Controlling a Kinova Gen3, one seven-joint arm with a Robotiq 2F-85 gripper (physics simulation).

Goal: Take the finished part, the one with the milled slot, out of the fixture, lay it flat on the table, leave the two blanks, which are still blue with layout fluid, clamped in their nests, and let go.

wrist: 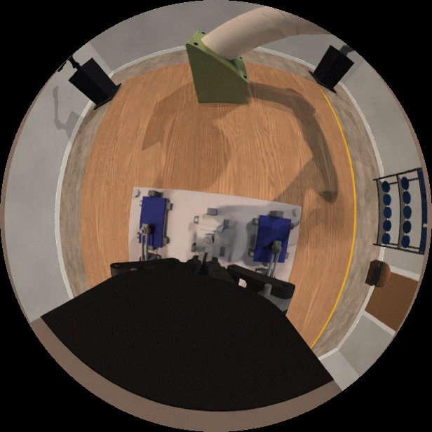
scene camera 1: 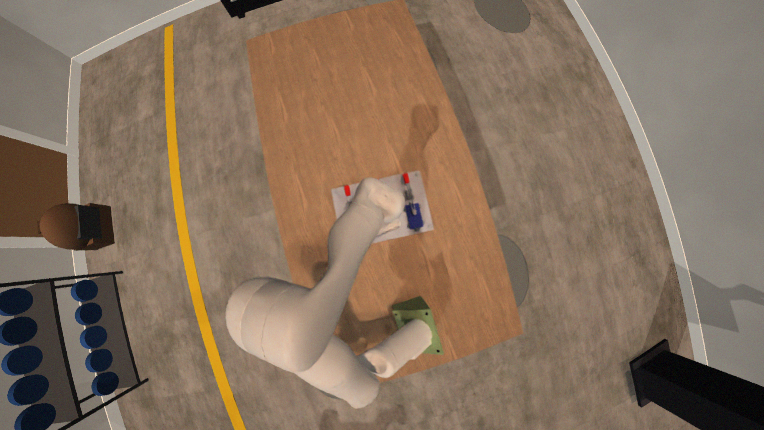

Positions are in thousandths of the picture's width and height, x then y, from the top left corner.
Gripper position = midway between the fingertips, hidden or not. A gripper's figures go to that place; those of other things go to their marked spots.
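Labels:
My gripper (wrist: 476, 603) is 0.17 m from the lens. A blue blank (wrist: 626, 529) is 0.24 m from the lens. A blue blank (wrist: 355, 485) is 0.26 m from the lens.

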